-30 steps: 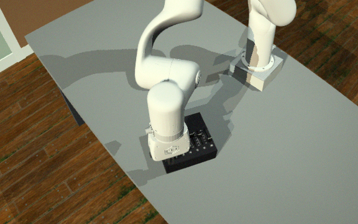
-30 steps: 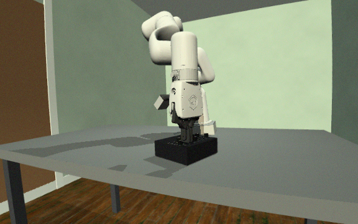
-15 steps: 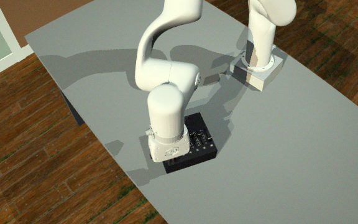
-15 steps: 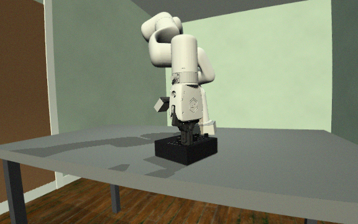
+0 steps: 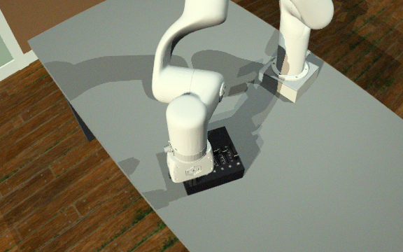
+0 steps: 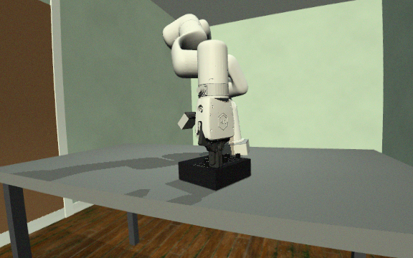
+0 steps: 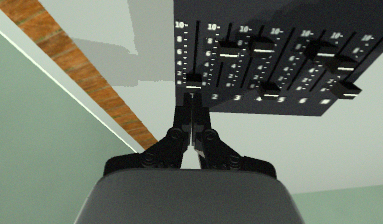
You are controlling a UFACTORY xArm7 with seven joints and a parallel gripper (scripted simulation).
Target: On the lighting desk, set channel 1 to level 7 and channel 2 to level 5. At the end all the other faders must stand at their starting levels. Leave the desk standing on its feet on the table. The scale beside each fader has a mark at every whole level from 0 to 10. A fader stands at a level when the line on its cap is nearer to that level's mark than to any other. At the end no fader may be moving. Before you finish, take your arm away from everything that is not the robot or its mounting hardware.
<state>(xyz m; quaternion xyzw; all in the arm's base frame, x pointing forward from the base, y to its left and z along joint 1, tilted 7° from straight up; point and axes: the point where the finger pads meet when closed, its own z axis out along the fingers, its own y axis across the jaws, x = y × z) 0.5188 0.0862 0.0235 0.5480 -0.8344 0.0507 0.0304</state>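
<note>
The channel 1 fader cap is 10 mm behind my hand, 20 mm to the right of it and 10 mm below it. The rest, counted from my hand: channel 3 fader cap: 60 mm behind, 40 mm to the right, 10 mm below; then channel 2 fader cap: 40 mm behind, 40 mm to the right, 10 mm below; then channel 4 fader cap: 70 mm behind, 10 mm to the left, 10 mm below.
</note>
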